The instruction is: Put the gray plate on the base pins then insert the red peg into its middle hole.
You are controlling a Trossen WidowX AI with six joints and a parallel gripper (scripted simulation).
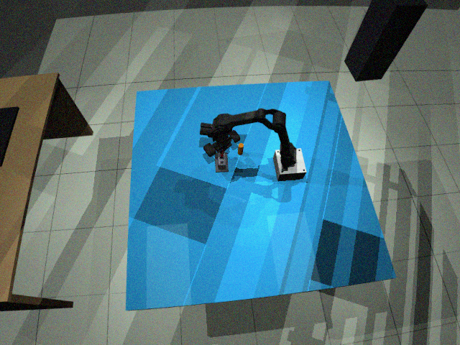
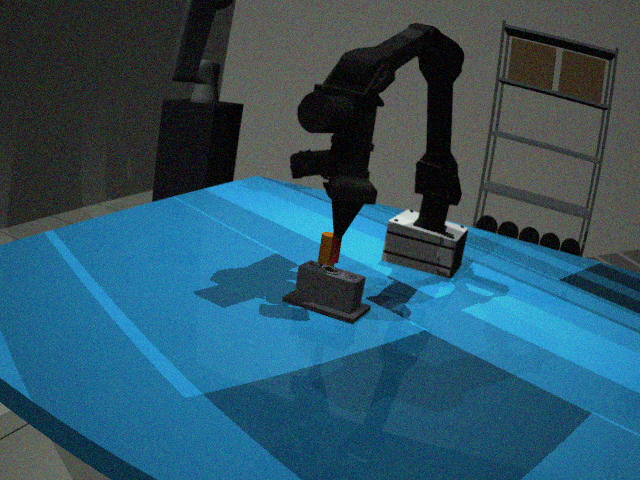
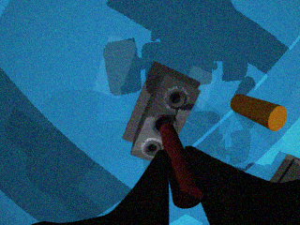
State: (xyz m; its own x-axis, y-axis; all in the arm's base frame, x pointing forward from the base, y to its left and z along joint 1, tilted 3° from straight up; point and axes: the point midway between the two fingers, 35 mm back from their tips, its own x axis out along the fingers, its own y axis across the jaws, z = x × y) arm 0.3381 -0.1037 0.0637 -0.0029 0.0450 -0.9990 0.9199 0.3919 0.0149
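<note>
Right now my gripper tip is right at the red peg. The rest, counted from my gripper tip: gray plate (7 cm below); then orange cylinder (11 cm behind, 7 cm below, 4 cm to the right); then dark base (11 cm below).
</note>
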